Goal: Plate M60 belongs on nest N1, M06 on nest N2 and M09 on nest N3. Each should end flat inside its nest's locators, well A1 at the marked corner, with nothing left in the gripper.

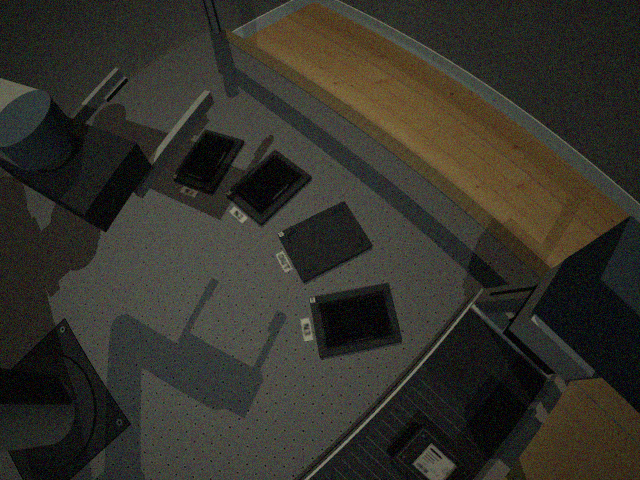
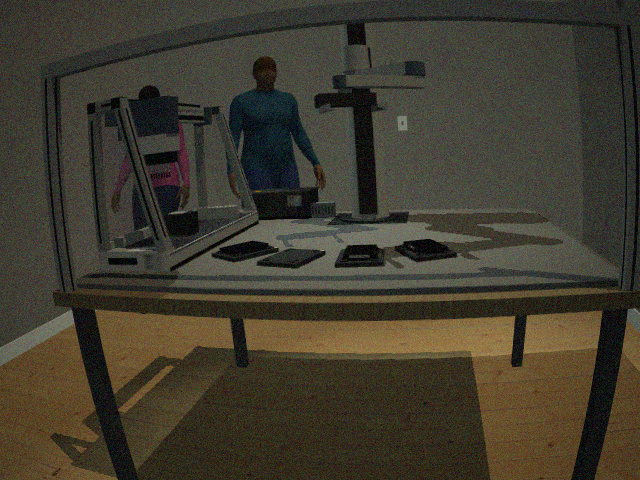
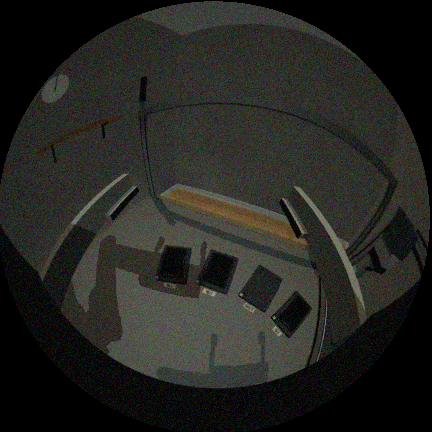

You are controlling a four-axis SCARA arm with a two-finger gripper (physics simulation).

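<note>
Four dark rectangular stations stand in an arc, each beside a small white label too dim to read. Two black blocks, at one end (image 1: 209,160) (image 2: 425,248) (image 3: 175,265) and beside it (image 1: 269,187) (image 2: 360,253) (image 3: 218,271), look raised on their bases. The third station (image 1: 325,241) (image 2: 291,257) (image 3: 261,288) is flat and dark grey. The fourth (image 1: 355,320) (image 2: 245,250) (image 3: 292,314) has a black middle within a grey rim. Which are plates M60, M06 and M09 cannot be told. My gripper (image 1: 162,85) (image 2: 352,107) (image 3: 206,183) is open and empty, high above the table.
A slanted metal frame (image 2: 240,227) encloses a dark ribbed deck (image 1: 356,439) with a dark box on it. A black case (image 2: 268,204) and the arm's column (image 2: 367,160) stand at the back. Two people stand behind the table. A rail frame surrounds the table.
</note>
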